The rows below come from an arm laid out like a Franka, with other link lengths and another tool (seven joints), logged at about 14 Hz.
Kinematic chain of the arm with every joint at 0, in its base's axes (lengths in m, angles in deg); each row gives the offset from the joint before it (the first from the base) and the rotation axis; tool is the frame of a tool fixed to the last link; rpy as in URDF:
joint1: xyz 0 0 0.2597 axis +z
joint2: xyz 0 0 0 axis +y
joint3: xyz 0 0 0.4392 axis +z
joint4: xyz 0.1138 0 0 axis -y
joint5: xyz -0.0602 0 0.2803 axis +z
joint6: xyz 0 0 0 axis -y
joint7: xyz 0.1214 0 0 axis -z
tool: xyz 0.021 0.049 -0.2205 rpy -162 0 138
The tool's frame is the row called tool.
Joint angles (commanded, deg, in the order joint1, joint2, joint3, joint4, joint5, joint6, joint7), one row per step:
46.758 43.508 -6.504 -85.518 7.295 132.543 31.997
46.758 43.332 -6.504 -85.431 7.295 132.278 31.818
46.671 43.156 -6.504 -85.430 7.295 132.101 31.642
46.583 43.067 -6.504 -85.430 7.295 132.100 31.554
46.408 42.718 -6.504 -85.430 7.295 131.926 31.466
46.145 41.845 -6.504 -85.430 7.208 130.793 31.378
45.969 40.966 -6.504 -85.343 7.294 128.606 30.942
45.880 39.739 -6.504 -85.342 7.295 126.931 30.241
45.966 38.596 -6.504 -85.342 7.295 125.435 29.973
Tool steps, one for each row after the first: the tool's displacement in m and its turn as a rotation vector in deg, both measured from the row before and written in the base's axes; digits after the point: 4 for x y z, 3 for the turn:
-0.0004 0.0001 0.0024 0.018 0.015 0.191
0.0004 -0.0010 0.0020 0.014 0.009 0.093
0.0009 -0.0008 0.0013 0.061 -0.065 0.000
0.0015 -0.0018 0.0045 0.144 -0.107 -0.083
0.0001 -0.0043 0.0089 -0.109 0.253 -0.095
-0.0041 -0.0051 0.0065 -0.579 1.093 0.273
-0.0039 -0.0033 0.0123 -0.129 0.454 0.661
-0.0049 -0.0015 0.0116 -0.076 0.390 0.404

